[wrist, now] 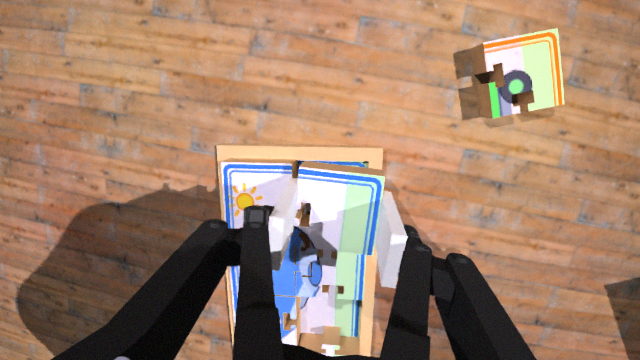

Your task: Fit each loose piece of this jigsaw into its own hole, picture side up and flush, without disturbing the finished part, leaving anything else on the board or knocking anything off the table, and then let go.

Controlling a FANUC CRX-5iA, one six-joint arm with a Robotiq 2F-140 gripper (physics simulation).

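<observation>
My gripper [337, 204] is shut on a blue-bordered corner piece, picture side up. The piece [330, 190] is slightly turned and appears raised over the upper right corner of the jigsaw board. A strip of blue-bordered picture shows behind its far edge. The wooden board [300, 152] holds a sun piece [245, 201] at its upper left, beside the left finger. Picture pieces with blue and green parts show below the held piece. Brown edges and a tab shape show near the board's lower right part. The fingers hide some of the board, and the held piece's underside is hidden.
An orange-bordered corner piece [542, 75] with a dark round shape and green centre lies apart on the wood-plank surface at the upper right. The gripper's shadow falls left of the board. Another dark shadow shows at the lower right edge.
</observation>
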